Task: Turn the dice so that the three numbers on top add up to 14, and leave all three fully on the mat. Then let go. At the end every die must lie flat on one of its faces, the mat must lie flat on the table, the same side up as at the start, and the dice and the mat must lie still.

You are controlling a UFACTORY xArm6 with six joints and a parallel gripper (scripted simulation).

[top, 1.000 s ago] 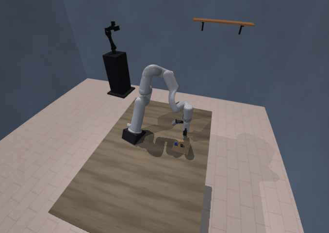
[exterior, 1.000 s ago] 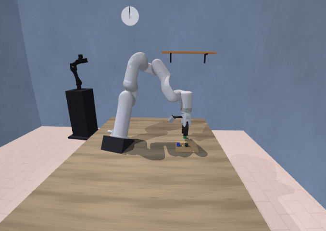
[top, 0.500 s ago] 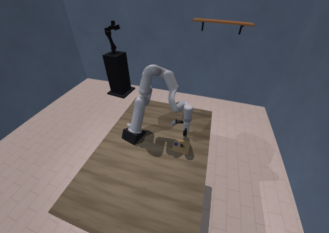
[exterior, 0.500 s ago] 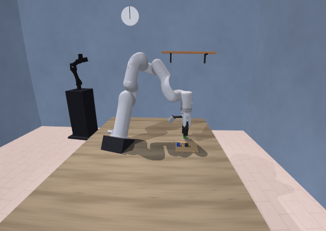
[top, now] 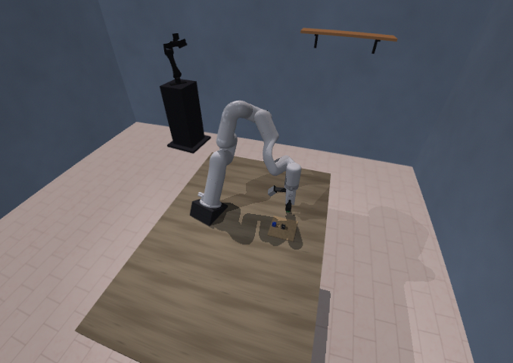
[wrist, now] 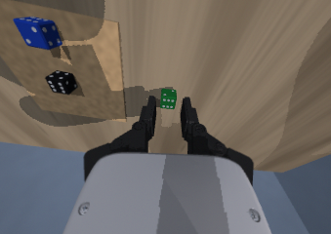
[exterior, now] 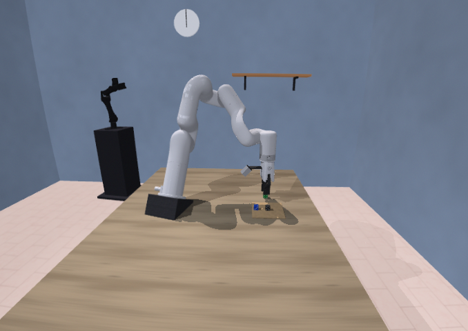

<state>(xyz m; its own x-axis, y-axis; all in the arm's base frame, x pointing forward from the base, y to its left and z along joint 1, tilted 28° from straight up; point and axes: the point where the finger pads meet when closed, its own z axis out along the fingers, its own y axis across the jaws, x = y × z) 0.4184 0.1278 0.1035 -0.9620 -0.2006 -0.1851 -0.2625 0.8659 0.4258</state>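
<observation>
Now: hand 4 cm above the green die. From my hand the other things lie so: black die 13 cm to the right, 3 cm below, 1 cm ahead; tan mat 13 cm to the right, 4 cm below, 1 cm ahead; blue die 14 cm to the right, 4 cm behind, 3 cm below.
</observation>
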